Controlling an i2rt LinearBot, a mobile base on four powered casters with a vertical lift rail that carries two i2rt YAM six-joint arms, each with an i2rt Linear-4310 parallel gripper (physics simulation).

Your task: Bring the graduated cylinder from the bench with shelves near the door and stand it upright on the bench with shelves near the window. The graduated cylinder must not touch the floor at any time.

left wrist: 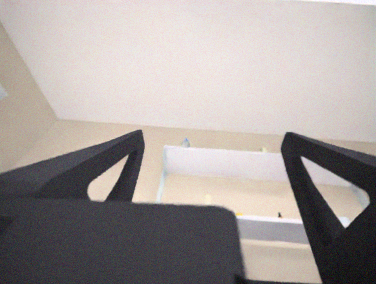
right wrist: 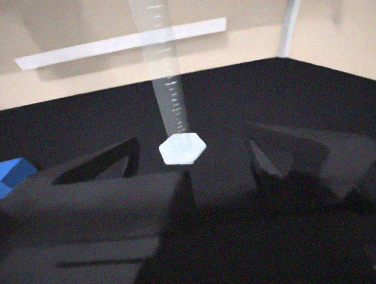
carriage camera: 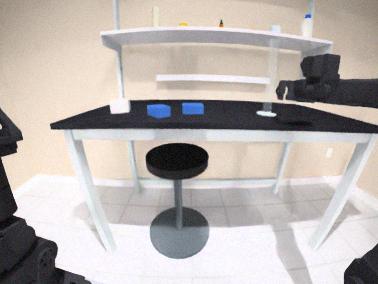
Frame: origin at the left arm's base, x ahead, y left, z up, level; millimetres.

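Seen in the pictures: left gripper, between the fingertips: (left wrist: 211, 138); right gripper, between the fingertips: (right wrist: 189, 135) (carriage camera: 287, 91).
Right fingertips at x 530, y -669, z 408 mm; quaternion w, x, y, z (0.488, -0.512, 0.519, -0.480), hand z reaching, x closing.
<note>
Pixels of each thing's top centre, then the offset from my right fingertips to it. Level surfaces: height alone.
- clear graduated cylinder, centre of its top: (carriage camera: 275, 40) dx +118, dy +26, dz +218 mm
- black-topped bench with shelves, height of its surface: dz -117 mm
- white block, centre of its top: (carriage camera: 120, 99) dx +108, dy +750, dz -59 mm
- shelf, height of its surface: dz +321 mm
- black round stool, centre of its top: (carriage camera: 177, 154) dx +157, dy +472, dz -371 mm
The clear graduated cylinder (carriage camera: 272, 75) (right wrist: 172, 102) stands upright on its pale hexagonal base at the right of the black-topped bench with shelves (carriage camera: 225, 116) (right wrist: 75, 120). My right gripper (carriage camera: 282, 90) (right wrist: 189, 135) is open and empty. In the carriage camera it is above the bench top, close to the right of the cylinder's tube. In the right wrist view the tube and base appear beyond the fingers, between their tips. My left gripper (left wrist: 211, 138) is open and empty, pointing up towards the upper shelves and ceiling; part of it shows at the carriage camera's left edge.
Two blue blocks (carriage camera: 159, 110) (carriage camera: 193, 108) and a white block (carriage camera: 120, 106) lie left of the cylinder. A shelf (carriage camera: 210, 35) above holds bottles and other small items. A black round stool (carriage camera: 177, 157) stands at the bench front, between the bench legs (carriage camera: 90, 187) (carriage camera: 345, 187).
</note>
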